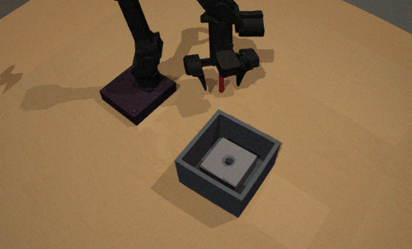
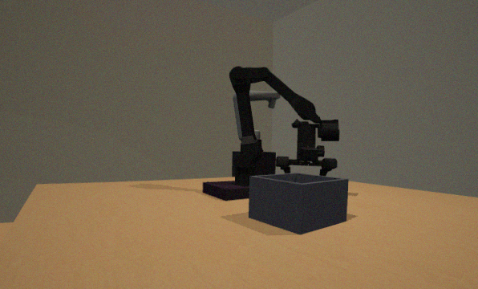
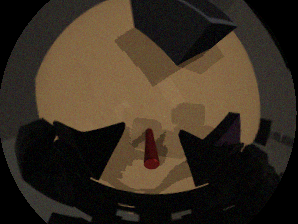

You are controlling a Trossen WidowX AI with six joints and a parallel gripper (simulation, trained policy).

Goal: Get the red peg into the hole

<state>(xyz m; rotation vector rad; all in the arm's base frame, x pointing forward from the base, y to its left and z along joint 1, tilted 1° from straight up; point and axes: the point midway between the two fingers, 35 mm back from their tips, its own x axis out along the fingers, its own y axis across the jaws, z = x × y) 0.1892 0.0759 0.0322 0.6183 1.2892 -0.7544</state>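
Right now my gripper tip is 10 mm to the right of the red peg, 10 mm below it and 10 mm past it. The rest, counted from my gripper tip: light grey plate (210 mm to the right, 120 mm ahead, 10 mm above); then grey box (210 mm to the right, 120 mm ahead).
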